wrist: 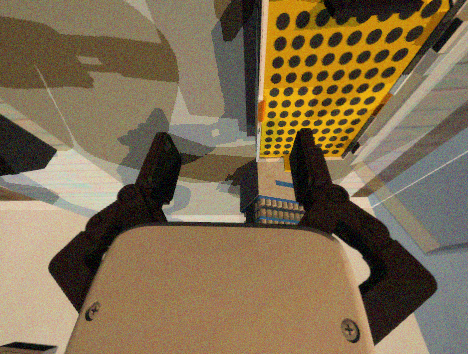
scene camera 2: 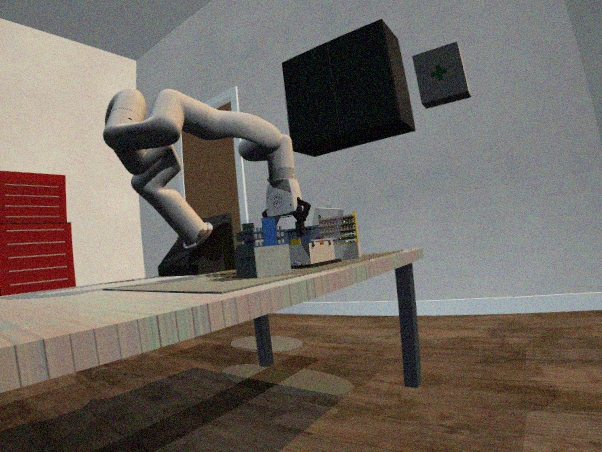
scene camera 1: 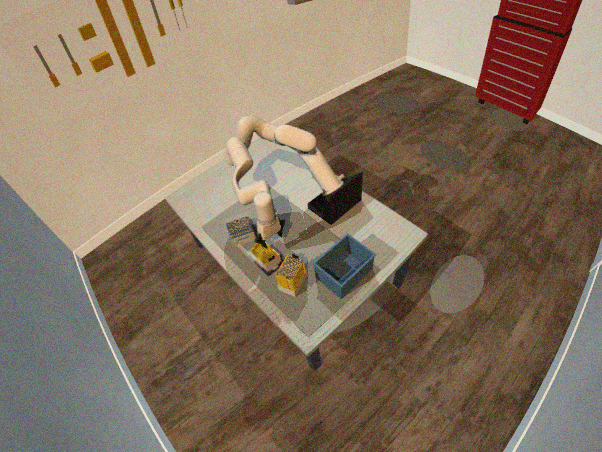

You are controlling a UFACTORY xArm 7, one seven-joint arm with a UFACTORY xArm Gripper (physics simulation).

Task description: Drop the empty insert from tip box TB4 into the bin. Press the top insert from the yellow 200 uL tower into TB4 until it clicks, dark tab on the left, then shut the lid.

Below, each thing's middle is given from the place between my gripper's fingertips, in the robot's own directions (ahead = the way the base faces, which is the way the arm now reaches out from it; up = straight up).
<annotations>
The clear lid [scene camera 2: 326,225] is 130 mm ahead of my hand and 30 mm above it. Round my hand: yellow insert [wrist: 329,73] 60 mm ahead, 20 mm below; blue-trimmed tip tower [scene camera 1: 239,228] 190 mm to the right, 40 mm ahead, 20 mm below.
</annotations>
